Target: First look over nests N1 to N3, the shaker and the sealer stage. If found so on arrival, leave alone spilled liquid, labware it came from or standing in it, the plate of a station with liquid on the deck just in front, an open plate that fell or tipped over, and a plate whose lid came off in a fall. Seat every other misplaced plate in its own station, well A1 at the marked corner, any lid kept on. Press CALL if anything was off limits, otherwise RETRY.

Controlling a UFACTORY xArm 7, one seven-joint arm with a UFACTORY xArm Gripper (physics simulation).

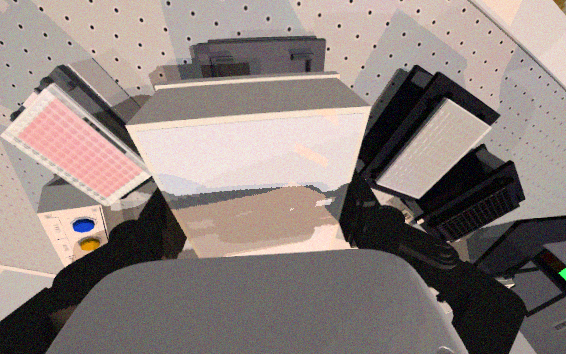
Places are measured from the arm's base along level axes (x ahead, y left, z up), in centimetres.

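Pixels of known places: gripper, fingertip midpoint: (263, 180).
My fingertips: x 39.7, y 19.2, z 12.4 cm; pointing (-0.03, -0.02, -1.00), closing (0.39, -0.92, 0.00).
Behind a point stands the place of what it marks.
My gripper (263, 180) @[x 39.7, y 19.2, z 12.4 cm] is shut on a deep plate (250, 155) @[x 43.1, y 20.8, z 15.6 cm] with grey sides, a pale rim and a glossy, reflecting top, held level above the deck. The plate hides the fingertips. Beyond it is a dark grey station (272, 54) @[x 45.1, y 20.2, z -0.1 cm], partly covered by the held plate. At the left, a plate with pink wells (82, 147) @[x 29.7, y 37.1, z 1.7 cm] shows beside and over a dark station (70, 75) @[x 36.7, y 38.4, z -0.1 cm]. At the right, a plate with a pale top (435, 148) @[x 43.2, y -2.2, z 1.3 cm] is at a black station (487, 111) @[x 49.5, y -6.7, z -0.3 cm]. Its exact seating and the A1 corners cannot be made out.
A black unit with a fine grid (482, 214) @[x 36.7, y -20.9, z 1.8 cm] stands at the lower right. A dark device (537, 295) @[x 19.9, y -67.8, z 5.7 cm] with a green light is at the right edge. A pale button box (62, 235) @[x 12.5, y 42.2, z 2.5 cm] with a blue and a yellow button is at the lower left. The deck (345, 20) @[x 50.7, y 13.6, z -5.2 cm] is perforated.
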